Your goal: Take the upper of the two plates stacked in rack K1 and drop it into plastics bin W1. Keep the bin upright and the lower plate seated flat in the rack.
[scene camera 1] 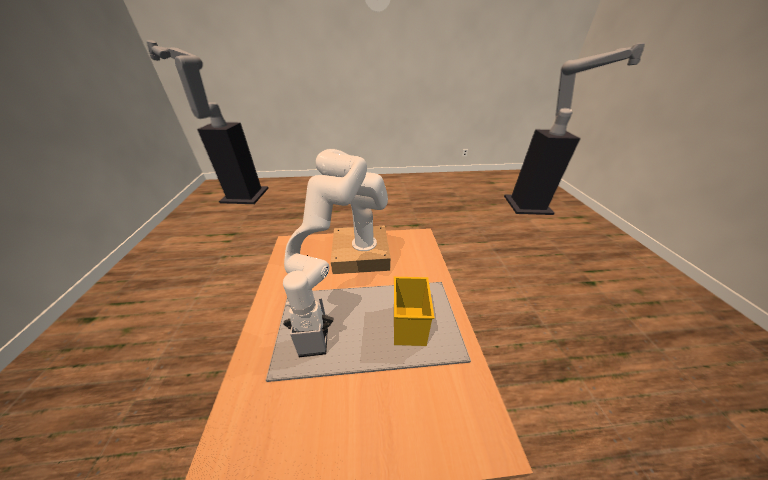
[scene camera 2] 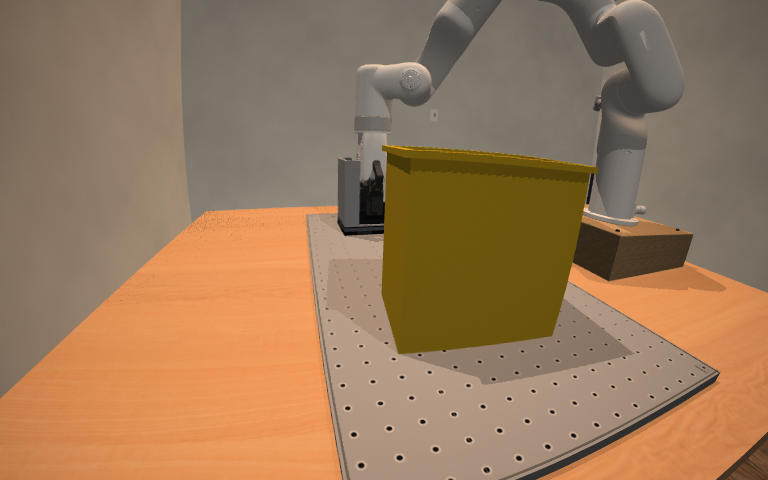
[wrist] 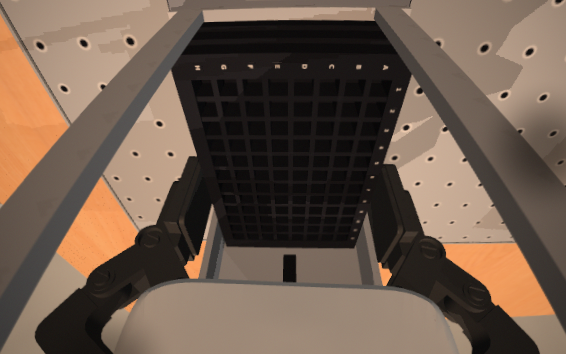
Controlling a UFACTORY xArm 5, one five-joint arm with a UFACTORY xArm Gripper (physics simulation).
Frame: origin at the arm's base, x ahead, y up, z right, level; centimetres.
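Seen in the pictures: gripper, between the fingertips: (scene camera 2: 369, 210) (wrist: 290, 179); arm's base, origin of its link: (scene camera 1: 364, 243) (scene camera 2: 608, 218).
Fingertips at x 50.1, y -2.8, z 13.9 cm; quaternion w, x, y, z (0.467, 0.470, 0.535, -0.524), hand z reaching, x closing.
Offsets run from my fingertips to a thing's top centre. Level surfaces: height alone.
Rack K1 {dz +0.4, dx -1.7, dy +10.7 cm} (scene camera 1: 309, 343) (scene camera 2: 348, 192) (wrist: 465, 125) is a grey upright frame with corner posts and a dark base. The upper plate {dz +0.1, dx -0.7, dy +0.9 cm} (wrist: 292, 150) is black with a grid of square wells, and lies in the rack, seen from above in the wrist view. The lower plate is hidden or cannot be told apart from the dark edges below the upper one. My gripper (scene camera 1: 308, 323) (wrist: 290, 179) is open and empty, lowered at the rack, with one finger on each side of the upper plate in the wrist view. Plastics bin W1 {dz -35.7, dx -8.0, dy +14.1 cm} (scene camera 1: 411, 331) (scene camera 2: 487, 254) is yellow, open-topped and upright.
The rack and bin stand on a grey perforated board {dy -3.9 cm} (scene camera 1: 368, 362) (scene camera 2: 396, 416) on the wooden table {dy -5.2 cm} (scene camera 1: 362, 418) (scene camera 2: 198, 339). The bin's walls rise to the right of the rack in scene view 1. My arm's wooden base block (scene camera 1: 359, 264) (scene camera 2: 640, 254) is behind the board.
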